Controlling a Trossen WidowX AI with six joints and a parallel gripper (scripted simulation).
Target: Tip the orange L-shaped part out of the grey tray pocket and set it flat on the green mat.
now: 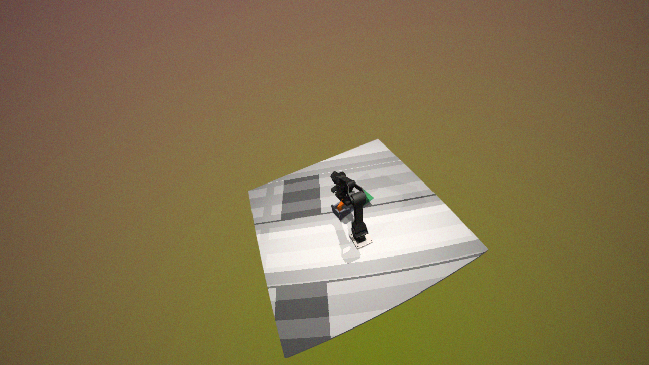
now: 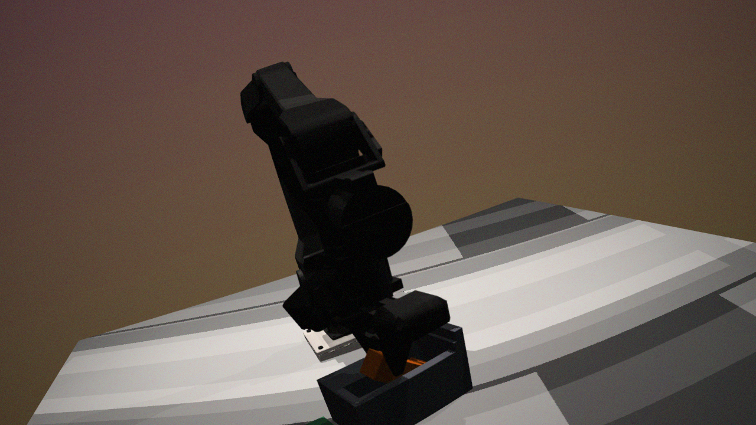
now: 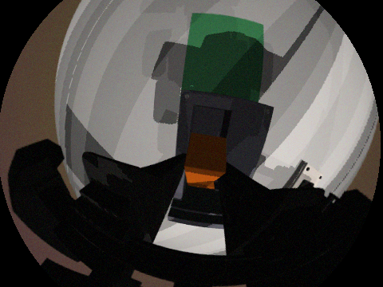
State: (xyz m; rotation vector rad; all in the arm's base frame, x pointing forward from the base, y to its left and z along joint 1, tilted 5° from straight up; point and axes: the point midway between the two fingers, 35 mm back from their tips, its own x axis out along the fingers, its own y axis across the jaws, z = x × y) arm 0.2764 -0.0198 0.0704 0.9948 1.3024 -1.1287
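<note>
Right now my gripper tip is 14 cm to the left of the green mat, 8 cm above it and 1 cm short of it. Also, from my gripper tip: orange L-shaped part: 3 cm to the left, 3 cm below, 2 cm behind.
</note>
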